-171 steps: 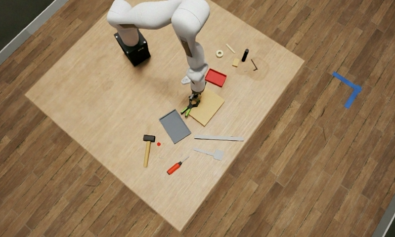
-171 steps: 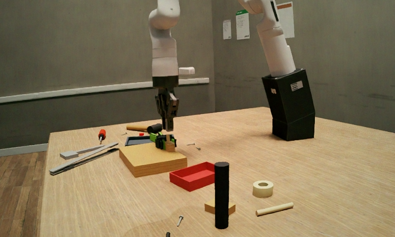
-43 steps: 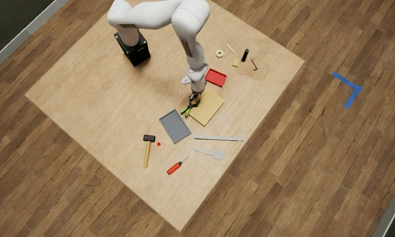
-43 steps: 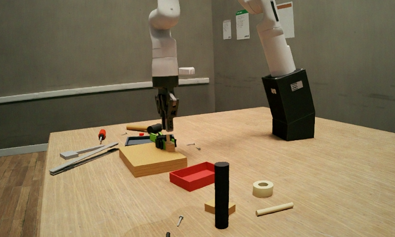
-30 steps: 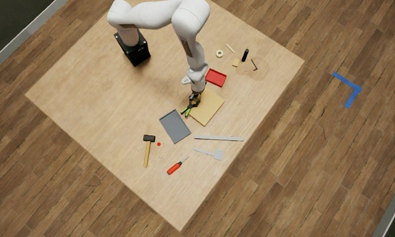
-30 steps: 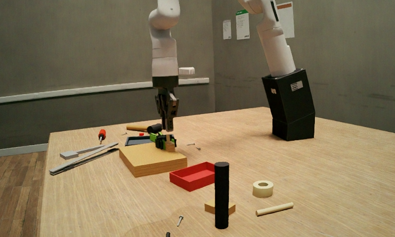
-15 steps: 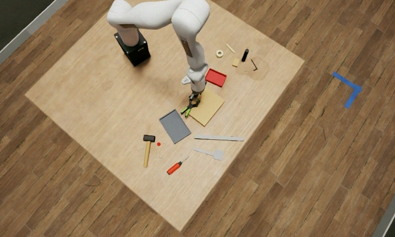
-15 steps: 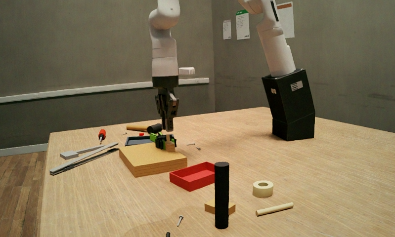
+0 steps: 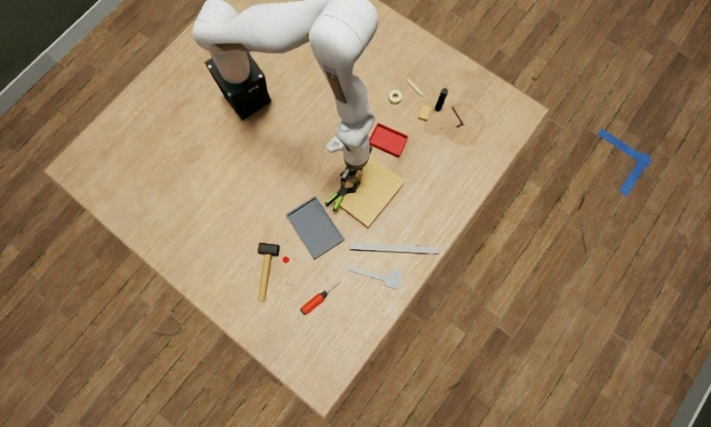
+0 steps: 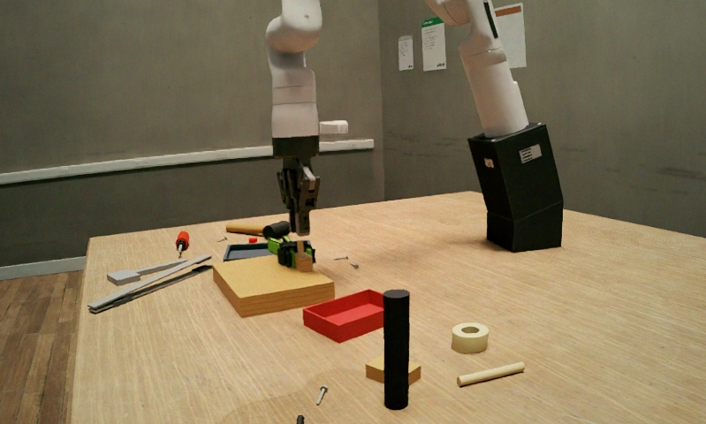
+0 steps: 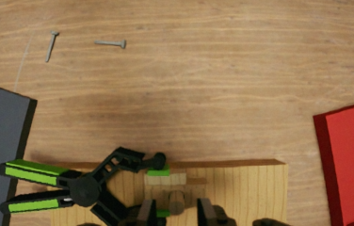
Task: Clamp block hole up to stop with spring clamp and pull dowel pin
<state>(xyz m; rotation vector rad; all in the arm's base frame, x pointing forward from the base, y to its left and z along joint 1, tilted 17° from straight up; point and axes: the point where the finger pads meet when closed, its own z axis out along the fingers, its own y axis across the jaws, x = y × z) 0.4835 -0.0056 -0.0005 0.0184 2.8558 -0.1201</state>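
Now: the dowel pin 50 mm below my hand. Round my hand: wooden block 70 mm below; then tan bench board 50 mm ahead, 10 mm to the right, 90 mm below; then red tray 180 mm to the left, 100 mm below.
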